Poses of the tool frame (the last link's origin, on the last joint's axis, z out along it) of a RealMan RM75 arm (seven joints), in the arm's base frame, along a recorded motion.
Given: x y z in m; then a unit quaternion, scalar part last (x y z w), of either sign.
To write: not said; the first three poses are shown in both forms.
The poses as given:
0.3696, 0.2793, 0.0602, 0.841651, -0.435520, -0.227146, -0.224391
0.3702, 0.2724, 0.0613, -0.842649, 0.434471, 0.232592, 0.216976
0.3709, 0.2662, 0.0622, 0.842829, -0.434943, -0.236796, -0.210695
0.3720, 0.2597, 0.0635, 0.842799, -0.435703, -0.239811, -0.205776
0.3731, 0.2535, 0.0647, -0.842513, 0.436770, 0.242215, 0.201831
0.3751, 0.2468, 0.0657, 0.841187, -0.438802, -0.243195, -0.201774
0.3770, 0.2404, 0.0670, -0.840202, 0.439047, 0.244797, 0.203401
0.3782, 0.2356, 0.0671, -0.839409, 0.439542, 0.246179, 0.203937
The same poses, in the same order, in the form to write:
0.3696, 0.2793, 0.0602, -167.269, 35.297, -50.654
0.3702, 0.2724, 0.0613, -168.412, 35.488, -50.832
0.3709, 0.2662, 0.0622, -169.425, 35.622, -51.186
0.3720, 0.2597, 0.0635, -170.224, 35.700, -51.521
0.3731, 0.2535, 0.0647, -170.888, 35.764, -51.860
0.3751, 0.2468, 0.0657, -171.050, 35.889, -52.194
0.3770, 0.2404, 0.0670, -170.962, 36.154, -52.223
0.3782, 0.2356, 0.0671, -171.004, 36.339, -52.318

